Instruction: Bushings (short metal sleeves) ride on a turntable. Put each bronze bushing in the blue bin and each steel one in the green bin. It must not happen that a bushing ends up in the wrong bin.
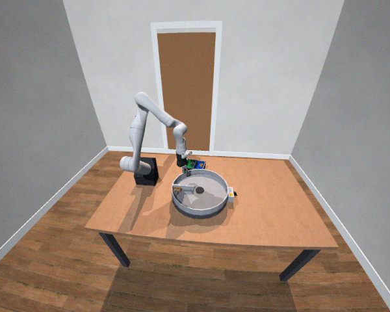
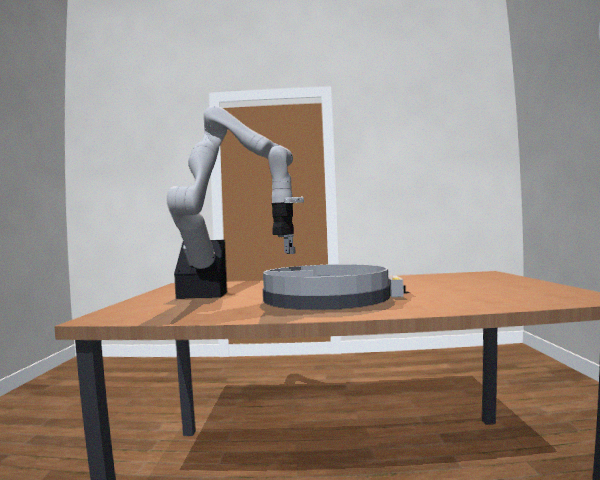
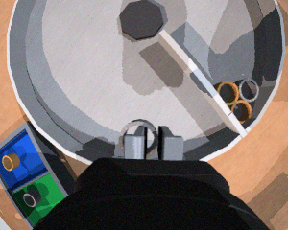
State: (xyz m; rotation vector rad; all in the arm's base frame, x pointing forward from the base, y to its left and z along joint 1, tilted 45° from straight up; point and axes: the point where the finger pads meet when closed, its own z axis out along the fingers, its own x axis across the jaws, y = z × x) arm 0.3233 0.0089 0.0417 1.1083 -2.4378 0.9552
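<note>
My hand is 250 mm to the right of the blue bin, 150 mm above it and 50 mm short of it. Also, from my hand: grey turntable: 130 mm ahead, 120 mm below, 80 mm to the right.
</note>
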